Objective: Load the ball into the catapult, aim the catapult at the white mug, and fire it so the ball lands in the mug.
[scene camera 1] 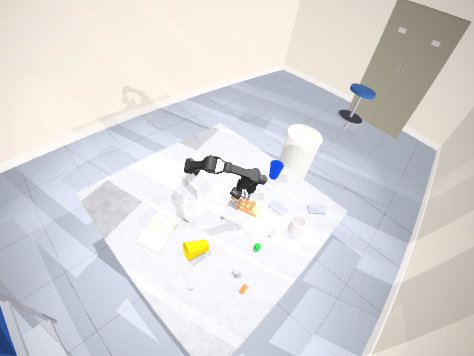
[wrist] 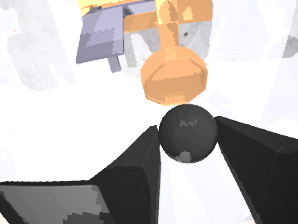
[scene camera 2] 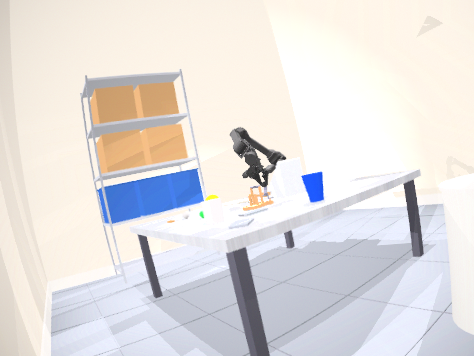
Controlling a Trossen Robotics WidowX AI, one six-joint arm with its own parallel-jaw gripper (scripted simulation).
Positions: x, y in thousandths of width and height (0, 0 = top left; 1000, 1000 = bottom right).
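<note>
There is my gripper (wrist: 622, 574), and my gripper carries a dark ball (wrist: 633, 596). Scene camera 1 does not show the dark ball, hidden by my gripper.
</note>
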